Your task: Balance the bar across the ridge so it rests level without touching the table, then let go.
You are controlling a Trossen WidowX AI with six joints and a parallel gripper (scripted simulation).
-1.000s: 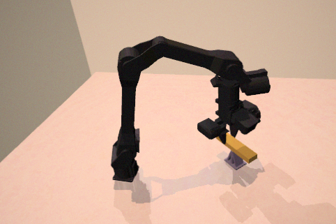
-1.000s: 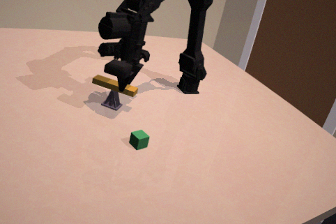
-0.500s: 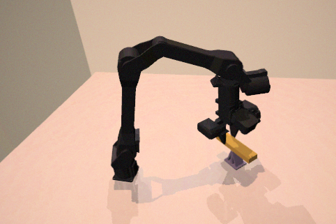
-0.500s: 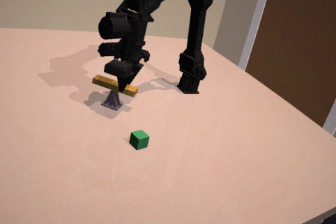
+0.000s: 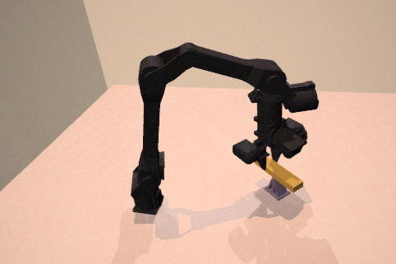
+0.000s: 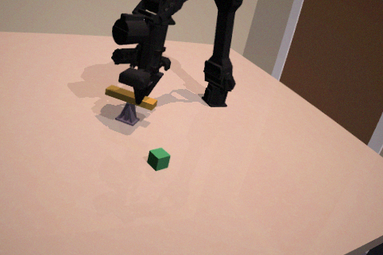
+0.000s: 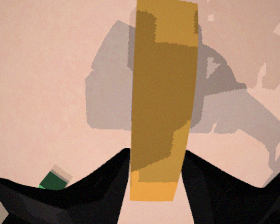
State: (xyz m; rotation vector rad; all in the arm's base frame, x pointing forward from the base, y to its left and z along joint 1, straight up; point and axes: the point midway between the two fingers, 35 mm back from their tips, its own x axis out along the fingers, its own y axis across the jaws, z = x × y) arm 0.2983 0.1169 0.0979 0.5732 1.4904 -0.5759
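Right now the bar is 2 cm ahead of my gripper tip and 2 cm to the right of it. From my gripper tip the other things lie so: green cube 1 cm ahead, 18 cm to the left, 5 cm below.
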